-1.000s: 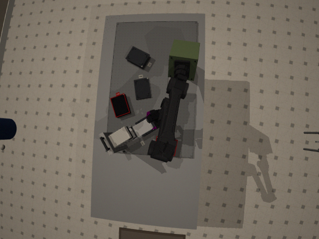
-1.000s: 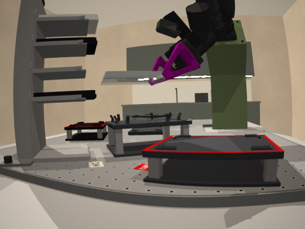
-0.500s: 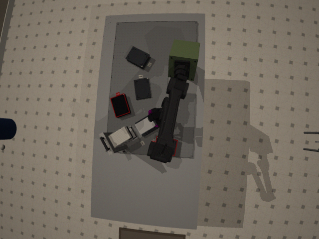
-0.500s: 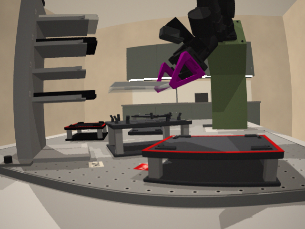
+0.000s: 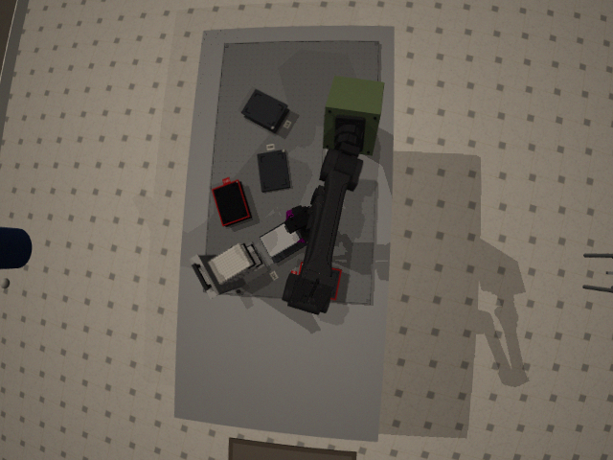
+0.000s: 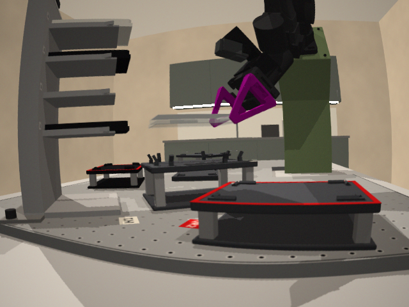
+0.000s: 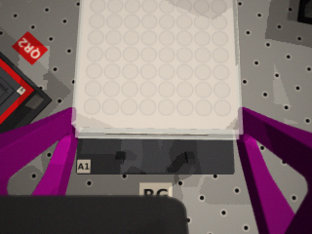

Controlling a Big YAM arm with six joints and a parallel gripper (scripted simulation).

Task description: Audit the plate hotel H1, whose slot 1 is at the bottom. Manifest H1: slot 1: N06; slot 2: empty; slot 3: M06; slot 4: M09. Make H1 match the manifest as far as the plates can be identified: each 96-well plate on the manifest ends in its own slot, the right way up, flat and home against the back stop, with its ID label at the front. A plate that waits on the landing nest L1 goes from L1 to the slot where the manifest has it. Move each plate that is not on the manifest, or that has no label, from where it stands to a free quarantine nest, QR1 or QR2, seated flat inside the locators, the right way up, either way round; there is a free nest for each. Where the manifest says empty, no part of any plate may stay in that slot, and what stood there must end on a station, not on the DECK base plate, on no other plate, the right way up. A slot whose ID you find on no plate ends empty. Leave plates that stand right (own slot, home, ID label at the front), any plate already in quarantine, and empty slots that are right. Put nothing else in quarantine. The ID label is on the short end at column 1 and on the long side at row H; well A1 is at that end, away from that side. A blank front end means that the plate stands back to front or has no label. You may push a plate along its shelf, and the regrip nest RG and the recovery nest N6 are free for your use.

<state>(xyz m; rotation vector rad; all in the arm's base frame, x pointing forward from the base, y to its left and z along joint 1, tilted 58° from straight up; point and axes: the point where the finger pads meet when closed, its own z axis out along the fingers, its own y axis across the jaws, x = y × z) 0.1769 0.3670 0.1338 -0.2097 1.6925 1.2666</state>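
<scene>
Right now my hand is 5 cm short of the clear 96-well plate and 4 cm to the right of it. Also, from my hand: regrip nest RG (4 cm ahead, 3 cm to the left, 7 cm below); then QR2 tag (1 cm behind, 17 cm to the left, 13 cm below); then A1 mark (5 cm behind, 3 cm to the left, 7 cm below).
</scene>
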